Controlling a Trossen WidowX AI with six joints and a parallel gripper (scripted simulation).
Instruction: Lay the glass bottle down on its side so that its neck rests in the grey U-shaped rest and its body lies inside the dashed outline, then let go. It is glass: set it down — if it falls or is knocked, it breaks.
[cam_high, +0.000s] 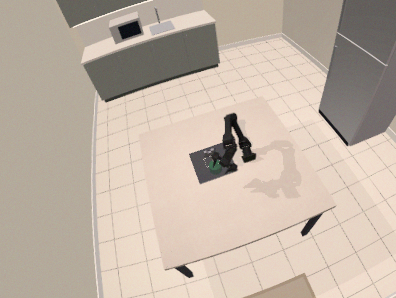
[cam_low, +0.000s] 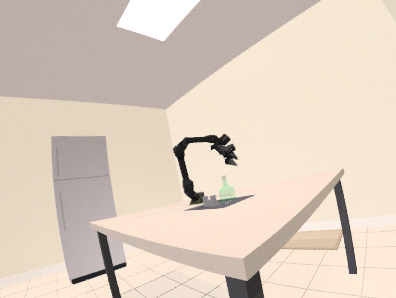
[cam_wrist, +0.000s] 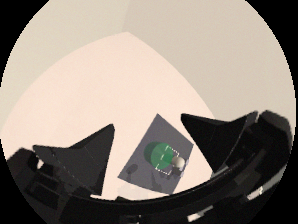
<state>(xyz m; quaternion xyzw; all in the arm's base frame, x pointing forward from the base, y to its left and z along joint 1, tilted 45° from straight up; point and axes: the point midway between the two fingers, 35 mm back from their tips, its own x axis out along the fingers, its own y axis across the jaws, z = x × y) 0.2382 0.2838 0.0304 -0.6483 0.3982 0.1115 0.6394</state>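
My gripper tip is now 16 cm to the left of the green glass bottle and 12 cm above it. From my gripper tip the other things lie so: dark grey mat: 24 cm to the right, 22 cm below, 1 cm ahead.
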